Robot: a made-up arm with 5 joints. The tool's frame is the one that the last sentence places.
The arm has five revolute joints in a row. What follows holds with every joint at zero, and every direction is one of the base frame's. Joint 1 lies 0.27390 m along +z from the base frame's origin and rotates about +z. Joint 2 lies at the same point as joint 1 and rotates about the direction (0, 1, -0.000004). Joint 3 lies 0.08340 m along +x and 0.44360 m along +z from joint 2 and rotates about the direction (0, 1, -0.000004). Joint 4 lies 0.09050 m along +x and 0.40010 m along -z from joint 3 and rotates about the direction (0, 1, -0.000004). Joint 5 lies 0.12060 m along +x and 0.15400 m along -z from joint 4 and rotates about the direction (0, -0.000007, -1). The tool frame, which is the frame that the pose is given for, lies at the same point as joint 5; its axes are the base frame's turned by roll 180.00, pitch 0.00 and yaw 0.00 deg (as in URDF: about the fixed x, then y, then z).
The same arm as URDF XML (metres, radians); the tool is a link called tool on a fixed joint. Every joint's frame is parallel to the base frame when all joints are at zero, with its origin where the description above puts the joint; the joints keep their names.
<robot name="arm">
<link name="base"/>
<link name="link1"/>
<link name="link2"/>
<link name="link3"/>
<link name="link4"/>
<link name="link5"/>
<link name="tool"/>
<joint name="joint 1" type="continuous"><parent link="base"/><child link="link1"/><origin xyz="0 0 0.2739" rpy="0 0 0"/><axis xyz="0 0 1"/></joint>
<joint name="joint 2" type="continuous"><parent link="link1"/><child link="link2"/><origin xyz="0 0 0" rpy="0 0 0"/><axis xyz="0 1 0"/></joint>
<joint name="joint 3" type="continuous"><parent link="link2"/><child link="link3"/><origin xyz="0.0834 0 0.4436" rpy="0 0 0"/><axis xyz="0 1 0"/></joint>
<joint name="joint 4" type="continuous"><parent link="link3"/><child link="link4"/><origin xyz="0.0905 0 -0.4001" rpy="0 0 0"/><axis xyz="0 1 0"/></joint>
<joint name="joint 5" type="continuous"><parent link="link4"/><child link="link5"/><origin xyz="0.1206 0 -0.154" rpy="0 0 0"/><axis xyz="0 0 -1"/></joint>
<joint name="tool_fixed" type="fixed"><parent link="link5"/><child link="tool"/><origin xyz="0 0 0" rpy="3.1416 0 0"/></joint>
</robot>

